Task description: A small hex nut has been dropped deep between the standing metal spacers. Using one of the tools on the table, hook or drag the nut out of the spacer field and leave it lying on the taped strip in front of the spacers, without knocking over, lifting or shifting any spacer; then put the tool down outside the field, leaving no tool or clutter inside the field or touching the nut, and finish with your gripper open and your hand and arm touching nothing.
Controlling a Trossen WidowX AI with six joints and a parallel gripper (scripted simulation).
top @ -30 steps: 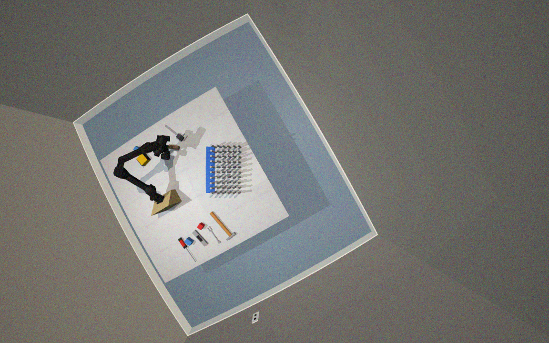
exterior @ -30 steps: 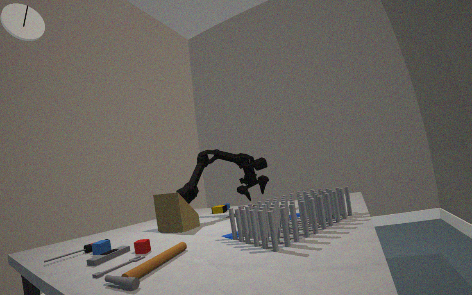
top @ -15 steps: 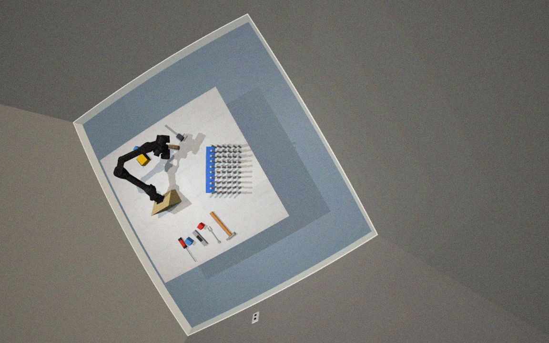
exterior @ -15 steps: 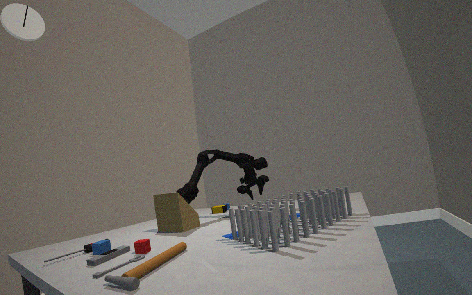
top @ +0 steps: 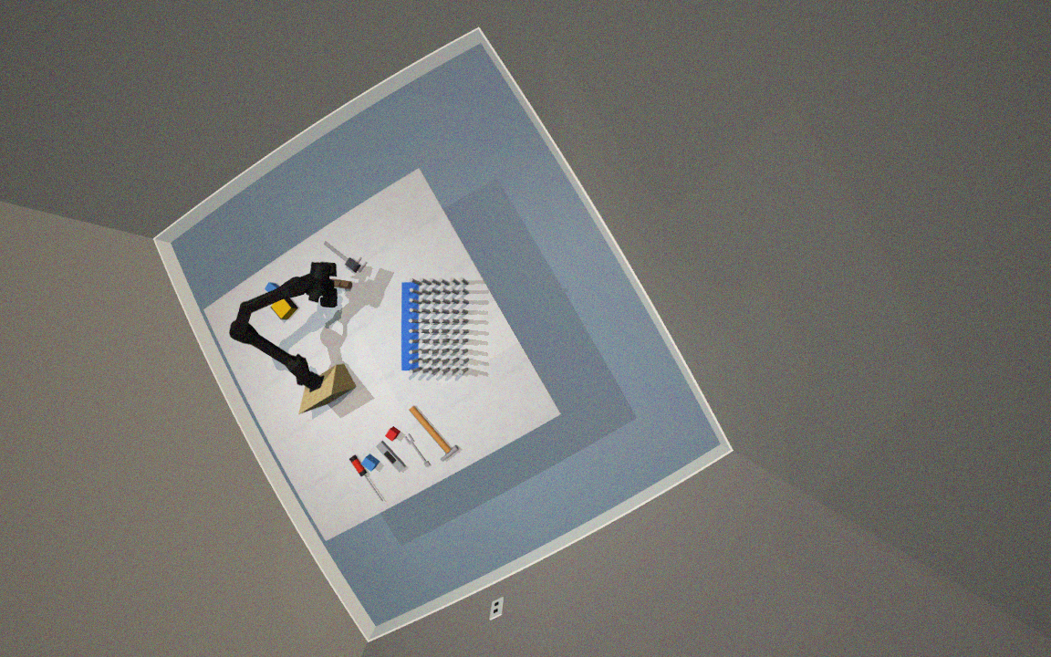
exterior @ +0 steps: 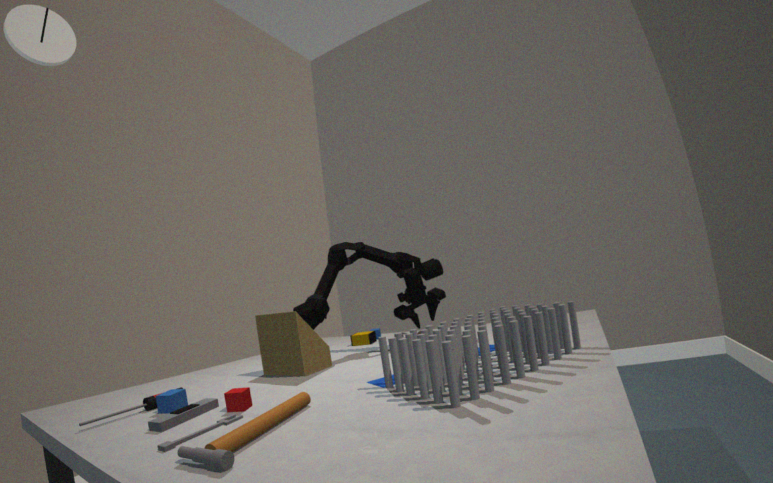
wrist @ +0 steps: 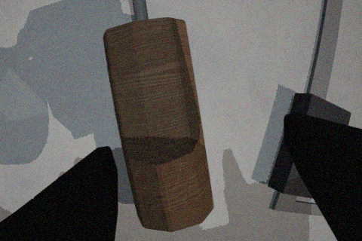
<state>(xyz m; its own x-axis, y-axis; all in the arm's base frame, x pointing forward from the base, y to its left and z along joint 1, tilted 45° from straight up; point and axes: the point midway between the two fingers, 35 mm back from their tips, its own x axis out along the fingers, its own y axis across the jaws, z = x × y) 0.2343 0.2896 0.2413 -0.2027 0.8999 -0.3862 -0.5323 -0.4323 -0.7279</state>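
My gripper tip is now 22 cm short of the blue taped strip, 31 cm to the left of it and 6 cm above it. Round my gripper tip: wrench 3 cm ahead, 84 cm to the right, 6 cm below; grey bar 10 cm behind, 82 cm to the right, 5 cm below; red cube 4 cm behind, 72 cm to the right, 4 cm below.
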